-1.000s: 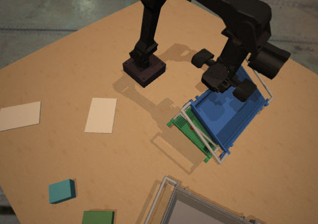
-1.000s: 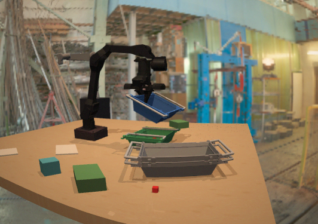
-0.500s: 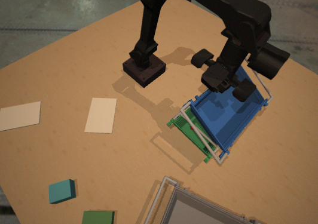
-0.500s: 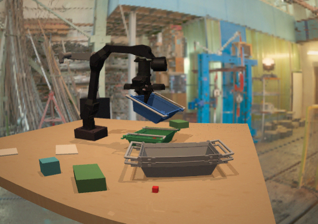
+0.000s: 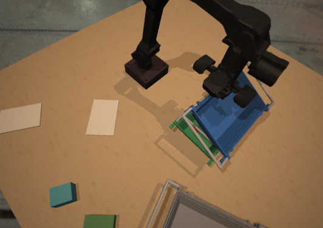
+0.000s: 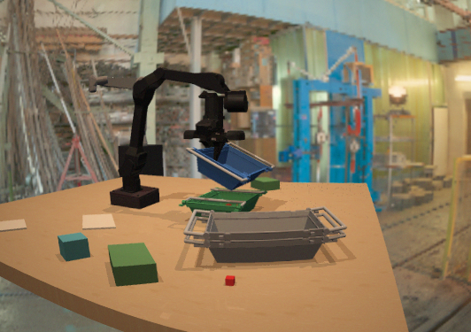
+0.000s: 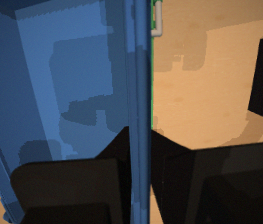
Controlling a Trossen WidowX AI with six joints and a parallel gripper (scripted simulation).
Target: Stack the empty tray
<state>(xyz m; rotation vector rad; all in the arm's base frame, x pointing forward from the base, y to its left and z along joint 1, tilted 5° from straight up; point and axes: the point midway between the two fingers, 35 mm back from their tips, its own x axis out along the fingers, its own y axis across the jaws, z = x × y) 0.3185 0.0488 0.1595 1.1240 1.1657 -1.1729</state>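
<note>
My gripper tip is now 7 cm short of the blue tray. From my gripper tip the other things lie so: teal block (53 cm to the right, 14 cm below, 8 cm behind).
</note>
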